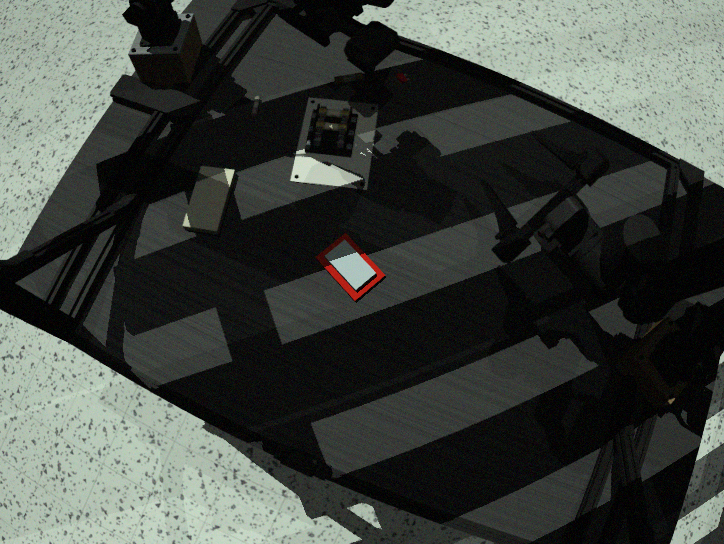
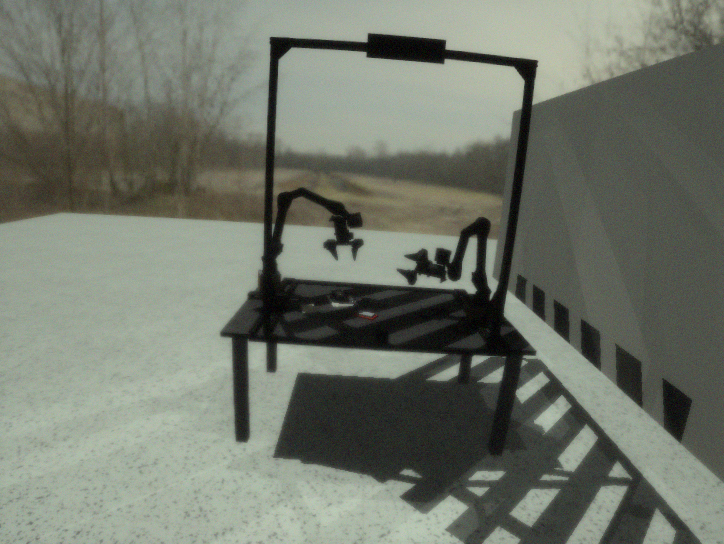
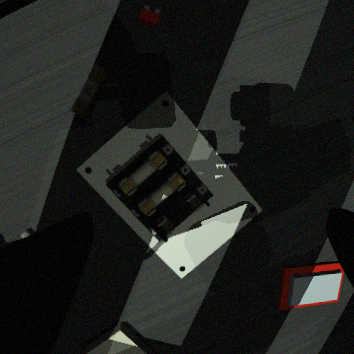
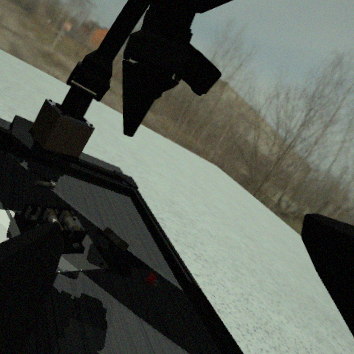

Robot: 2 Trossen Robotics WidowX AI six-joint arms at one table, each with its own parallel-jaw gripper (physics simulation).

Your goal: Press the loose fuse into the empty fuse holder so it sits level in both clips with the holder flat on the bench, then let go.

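Places are measured from the left arm's base along level axes (x up, y ahead, z left), in metres.
Pixels of known places: left gripper, fingertip midpoint: [image 1: 348,58] [image 2: 345,260] [image 3: 210,222] [image 4: 126,133]; right gripper, fingertip midpoint: [image 1: 506,155] [image 2: 400,262] [image 4: 183,230]; left arm's base at its link origin: [image 1: 160,33] [image 4: 70,112]; right arm's base at its link origin: [image 1: 671,359] [image 2: 481,305].
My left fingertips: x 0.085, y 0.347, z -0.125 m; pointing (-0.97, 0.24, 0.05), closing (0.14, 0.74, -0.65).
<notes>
Ahead of a thing's pixels: the offset from my left fingertips to its top centre. "*": to the spot under its first point.
A black fuse holder @[dx -0.158, dy -0.015, dz -0.026 m] [image 1: 330,140] [image 3: 186,200] lies flat on a pale mounting plate @[* dx -0.191, dy -0.065, dz -0.086 m] [image 1: 301,169] [image 3: 181,260]. Two fuses, an outer one @[dx -0.161, dy -0.023, dz +0.015 m] [image 3: 143,173] and a middle one @[dx -0.161, dy -0.024, dz -0.013 m] [image 3: 162,194], lie across their clips; the third clip pair holds no fuse. A loose fuse @[dx -0.179, dy -0.008, dz +0.110 m] [image 1: 349,77] [image 3: 88,90] lies in shade on the bench beyond the plate. My left gripper [image 2: 345,258] [image 3: 210,222] is open and empty, high above the holder. My right gripper [image 1: 510,162] [image 2: 402,263] [image 4: 183,230] is open and empty, raised sideways well to the right of the holder.
A red-rimmed white box @[dx -0.179, dy +0.029, dz -0.245 m] [image 1: 338,277] [image 3: 286,290] lies in front of the plate. A tan block @[dx -0.178, dy -0.208, dz -0.153 m] [image 1: 210,201] [image 3: 120,337] lies to its left. A small pale cylinder @[dx -0.183, dy -0.164, dz +0.036 m] [image 1: 255,105] and a small red object @[dx -0.185, dy +0.090, dz +0.126 m] [image 1: 402,77] [image 3: 149,16] lie near the back. Dark frame posts border the bench.
</notes>
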